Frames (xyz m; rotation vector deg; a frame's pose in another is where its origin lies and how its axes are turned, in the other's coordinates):
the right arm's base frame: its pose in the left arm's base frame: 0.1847 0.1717 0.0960 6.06 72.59 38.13
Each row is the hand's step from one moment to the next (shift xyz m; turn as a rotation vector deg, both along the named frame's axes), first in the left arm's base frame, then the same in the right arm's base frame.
Working: the left arm's base frame: its pose in the right arm's base frame: -0.0333 -0.1055 -0.2461 -6.06 -72.59 -38.13

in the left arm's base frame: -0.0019 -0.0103 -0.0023 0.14 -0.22 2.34
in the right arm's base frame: -0.0036 -0.0086 -0.0054 -2.07 0.76 0.82
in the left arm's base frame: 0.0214 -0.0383 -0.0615 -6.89 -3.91 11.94
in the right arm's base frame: 0.0352 -0.0659 -0.0112 -13.07 4.71 -3.49
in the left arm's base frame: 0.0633 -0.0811 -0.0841 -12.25 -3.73 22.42
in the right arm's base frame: 0.0381 -0.1271 0.0074 -22.59 11.49 -4.92
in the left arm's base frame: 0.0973 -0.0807 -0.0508 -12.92 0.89 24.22
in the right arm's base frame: 0.0149 -0.1262 0.0490 -21.82 16.27 -3.65
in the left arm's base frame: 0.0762 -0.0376 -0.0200 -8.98 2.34 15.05
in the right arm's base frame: 0.0082 -0.0697 0.0519 -12.77 11.94 -2.63
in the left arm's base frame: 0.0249 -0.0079 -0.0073 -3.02 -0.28 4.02
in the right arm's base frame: 0.0056 -0.0196 0.0180 -3.97 2.71 -1.52
